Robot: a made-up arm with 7 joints. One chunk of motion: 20 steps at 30 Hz.
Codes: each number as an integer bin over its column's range. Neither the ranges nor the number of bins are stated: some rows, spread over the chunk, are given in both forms.
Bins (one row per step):
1: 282 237 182 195 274 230 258
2: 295 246 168 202 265 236 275
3: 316 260 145 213 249 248 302
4: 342 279 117 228 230 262 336
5: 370 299 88 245 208 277 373
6: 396 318 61 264 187 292 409
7: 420 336 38 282 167 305 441
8: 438 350 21 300 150 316 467
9: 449 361 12 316 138 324 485
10: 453 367 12 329 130 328 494
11: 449 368 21 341 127 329 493
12: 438 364 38 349 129 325 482
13: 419 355 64 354 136 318 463
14: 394 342 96 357 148 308 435
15: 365 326 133 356 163 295 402
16: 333 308 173 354 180 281 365
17: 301 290 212 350 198 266 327
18: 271 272 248 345 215 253 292
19: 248 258 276 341 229 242 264
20: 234 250 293 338 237 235 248
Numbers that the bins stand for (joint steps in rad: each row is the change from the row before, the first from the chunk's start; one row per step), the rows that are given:
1: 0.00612 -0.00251 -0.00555 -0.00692 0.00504 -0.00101 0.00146
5: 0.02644 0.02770 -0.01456 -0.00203 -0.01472 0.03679 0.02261
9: 0.04468 0.05791 -0.02185 0.00492 -0.03568 0.07459 0.04322
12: 0.04214 0.05937 -0.01936 0.00815 -0.03838 0.07540 0.04267
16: 0.01790 0.03208 -0.00641 0.00864 -0.02311 0.04001 0.02114
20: -0.00496 0.00382 0.00510 0.00707 -0.00604 0.00301 -0.00038
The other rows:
2: 0.00912 0.00187 -0.00689 -0.00623 0.00234 0.00382 0.00459
3: 0.01397 0.00869 -0.00910 -0.00516 -0.00245 0.01347 0.00955
4: 0.01997 0.01795 -0.01178 -0.00369 -0.00814 0.02473 0.01581
6: 0.03244 0.03695 -0.01715 -0.00017 -0.02101 0.04886 0.02924
7: 0.03799 0.04573 -0.01936 0.00159 -0.02700 0.05931 0.03512
8: 0.04214 0.05255 -0.02099 0.00335 -0.03209 0.06816 0.03991
10: 0.04561 0.06083 -0.02185 0.00619 -0.03808 0.07781 0.04487
11: 0.04468 0.06132 -0.02099 0.00737 -0.03897 0.07862 0.04469
13: 0.03776 0.05498 -0.01686 0.00864 -0.03628 0.06977 0.03917
14: 0.03198 0.04865 -0.01379 0.00893 -0.03269 0.06173 0.03402
15: 0.02529 0.04085 -0.01025 0.00883 -0.02820 0.05127 0.02795
17: 0.01051 0.02331 -0.00267 0.00825 -0.01772 0.02795 0.01415
18: 0.00358 0.01454 0.00078 0.00776 -0.01263 0.01749 0.00771
19: -0.00173 0.00772 0.00347 0.00737 -0.00843 0.00864 0.00256

